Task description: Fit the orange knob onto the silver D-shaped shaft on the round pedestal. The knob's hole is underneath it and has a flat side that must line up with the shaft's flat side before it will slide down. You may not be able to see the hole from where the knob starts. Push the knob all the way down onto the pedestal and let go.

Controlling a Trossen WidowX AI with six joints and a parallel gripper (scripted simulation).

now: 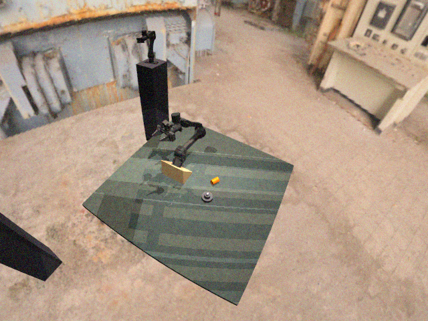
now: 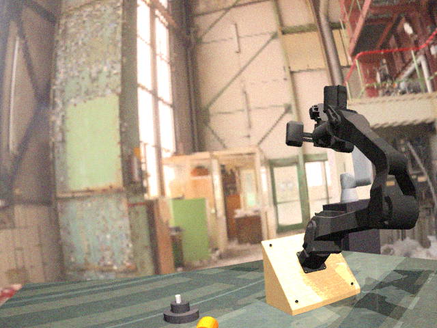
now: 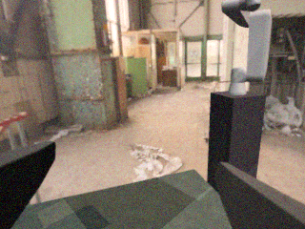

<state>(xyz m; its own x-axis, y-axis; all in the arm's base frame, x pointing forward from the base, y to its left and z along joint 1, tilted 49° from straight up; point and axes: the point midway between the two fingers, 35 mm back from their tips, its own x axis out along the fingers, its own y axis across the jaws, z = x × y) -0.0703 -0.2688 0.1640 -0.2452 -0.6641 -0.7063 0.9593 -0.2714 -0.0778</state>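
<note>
Now: the orange knob 40 cm ahead of my gripper tip, 20 cm to the left of it and 39 cm below it. The rest, counted from my gripper tip: dark round pedestal (42 cm ahead, 3 cm to the left, 38 cm below).
</note>
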